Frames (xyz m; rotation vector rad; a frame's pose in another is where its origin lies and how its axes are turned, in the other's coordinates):
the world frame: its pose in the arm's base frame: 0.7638 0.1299 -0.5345 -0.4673 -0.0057 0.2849
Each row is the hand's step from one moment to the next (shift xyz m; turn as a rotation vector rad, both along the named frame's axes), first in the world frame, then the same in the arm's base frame.
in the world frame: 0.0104 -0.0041 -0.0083 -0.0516 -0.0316 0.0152
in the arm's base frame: 0.0117 -0.0044 -0.0062 -0.0421 -0.0343 0.0307
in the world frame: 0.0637 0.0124 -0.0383 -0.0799 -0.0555 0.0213
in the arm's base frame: 0.0605 0.0109 -0.0435 -0.0633 -0.0597 0.0485
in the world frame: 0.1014 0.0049 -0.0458 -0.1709 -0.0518 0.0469
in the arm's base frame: 0.0993 0.0115 -0.0491 -0.1535 -0.0699 0.0751
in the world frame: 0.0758 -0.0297 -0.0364 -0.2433 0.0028 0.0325
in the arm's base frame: 0.0834 -0.0209 -0.0238 -0.2367 -0.0494 0.0423
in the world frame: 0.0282 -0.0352 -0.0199 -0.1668 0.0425 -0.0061
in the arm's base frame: 0.0380 -0.0312 -0.0038 -0.1712 -0.0118 -0.0144
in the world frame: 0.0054 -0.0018 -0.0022 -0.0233 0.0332 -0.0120
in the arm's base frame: 0.0058 -0.0010 -0.0015 -0.0305 0.0167 -0.0241
